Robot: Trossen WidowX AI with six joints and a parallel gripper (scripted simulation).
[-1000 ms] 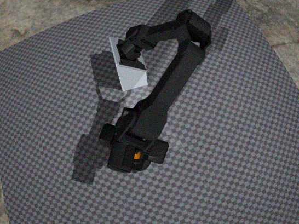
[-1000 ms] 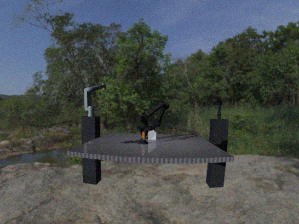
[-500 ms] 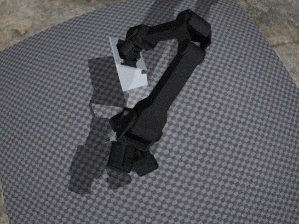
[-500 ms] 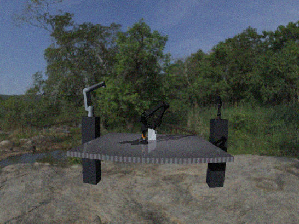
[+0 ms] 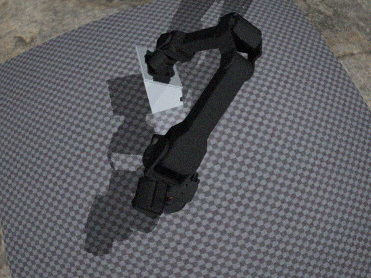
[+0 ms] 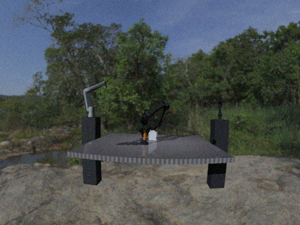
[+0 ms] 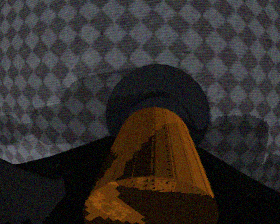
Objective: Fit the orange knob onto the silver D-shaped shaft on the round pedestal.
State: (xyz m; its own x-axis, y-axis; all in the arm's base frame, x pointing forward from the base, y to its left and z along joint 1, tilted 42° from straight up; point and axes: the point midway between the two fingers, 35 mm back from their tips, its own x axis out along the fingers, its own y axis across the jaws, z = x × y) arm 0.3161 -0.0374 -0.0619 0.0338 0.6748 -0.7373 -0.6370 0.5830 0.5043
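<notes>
My gripper tip is now 3 cm below the orange knob. Also, from my gripper tip: round dark pedestal: 4 cm below.
</notes>
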